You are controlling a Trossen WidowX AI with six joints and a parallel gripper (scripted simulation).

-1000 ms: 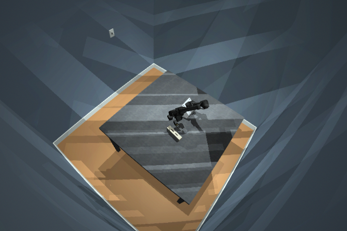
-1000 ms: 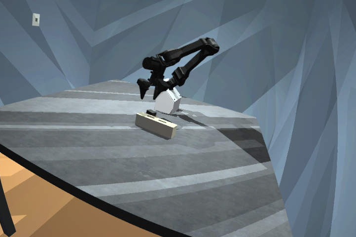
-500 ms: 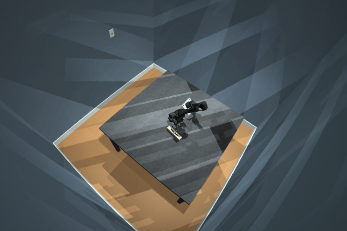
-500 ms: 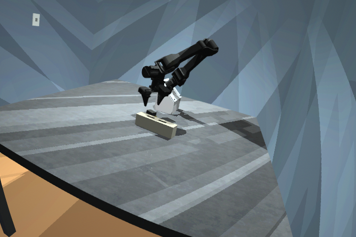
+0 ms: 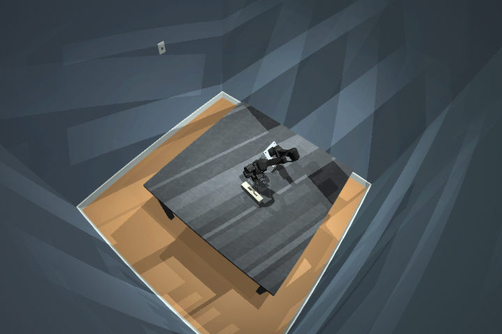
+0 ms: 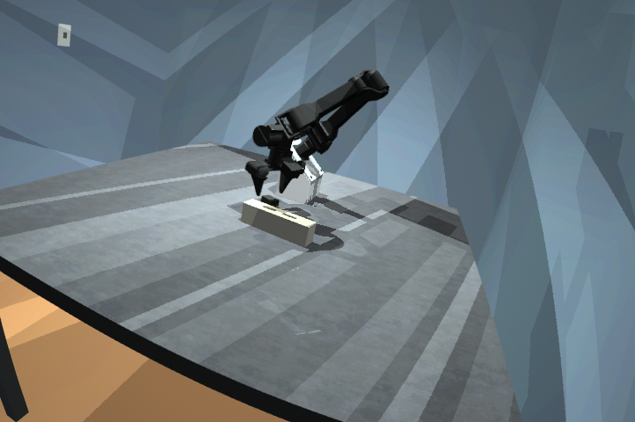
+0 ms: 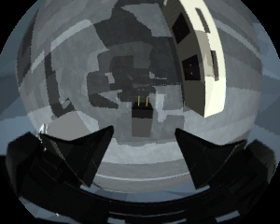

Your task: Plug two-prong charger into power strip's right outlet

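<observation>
Right now the two-prong charger is 30 mm below my gripper tip and 20 mm to the left of it.
</observation>
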